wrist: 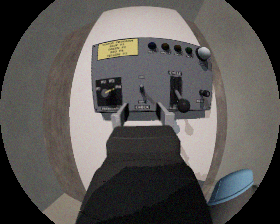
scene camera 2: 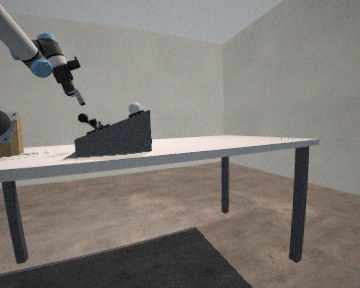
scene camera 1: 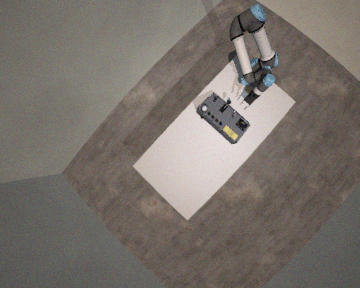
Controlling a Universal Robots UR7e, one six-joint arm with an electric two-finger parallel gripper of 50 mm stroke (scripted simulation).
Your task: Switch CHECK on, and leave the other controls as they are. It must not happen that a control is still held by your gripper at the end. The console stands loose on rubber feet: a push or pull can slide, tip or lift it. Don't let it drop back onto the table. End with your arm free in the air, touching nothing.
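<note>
A dark grey wedge-shaped console can be seen in the pictures, and so can the gripper.
</note>
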